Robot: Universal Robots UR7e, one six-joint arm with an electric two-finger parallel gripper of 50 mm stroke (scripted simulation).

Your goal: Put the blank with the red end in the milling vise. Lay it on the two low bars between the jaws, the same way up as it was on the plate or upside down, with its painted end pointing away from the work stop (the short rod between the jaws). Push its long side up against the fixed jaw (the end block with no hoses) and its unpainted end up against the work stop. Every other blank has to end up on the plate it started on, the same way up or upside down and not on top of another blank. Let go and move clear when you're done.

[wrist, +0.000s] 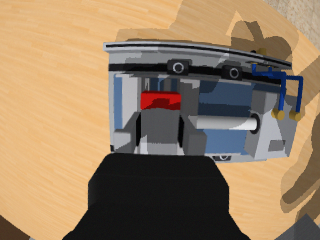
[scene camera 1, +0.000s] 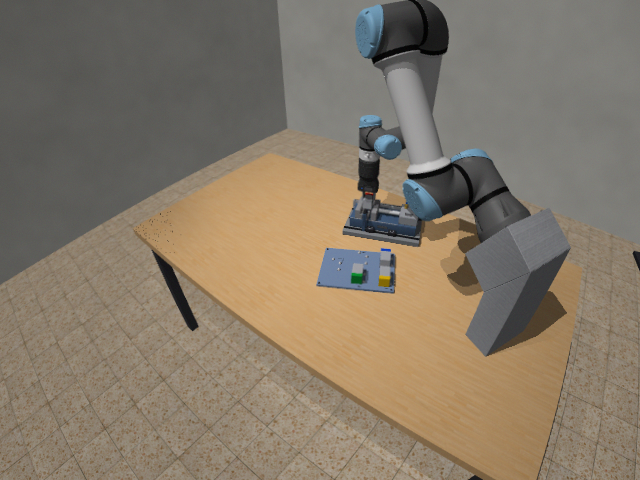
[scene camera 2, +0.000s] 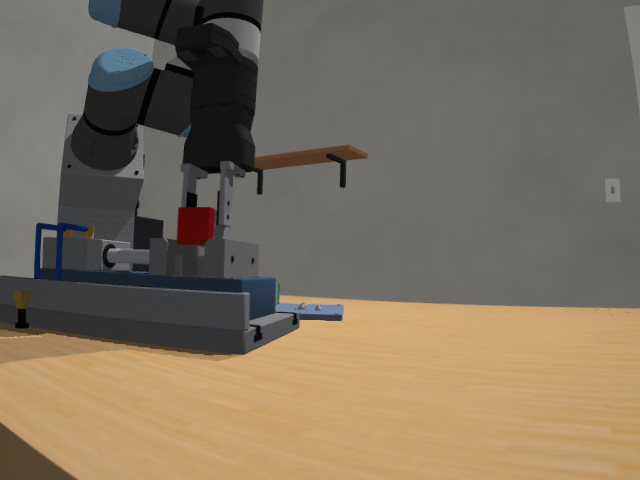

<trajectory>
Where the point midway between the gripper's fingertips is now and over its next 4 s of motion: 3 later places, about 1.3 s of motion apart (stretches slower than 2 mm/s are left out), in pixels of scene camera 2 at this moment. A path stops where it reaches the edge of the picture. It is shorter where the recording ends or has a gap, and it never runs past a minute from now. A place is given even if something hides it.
My gripper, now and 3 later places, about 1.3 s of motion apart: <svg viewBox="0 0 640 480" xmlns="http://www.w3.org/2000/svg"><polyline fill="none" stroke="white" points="205,225 205,230 210,234 210,235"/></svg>
</trajectory>
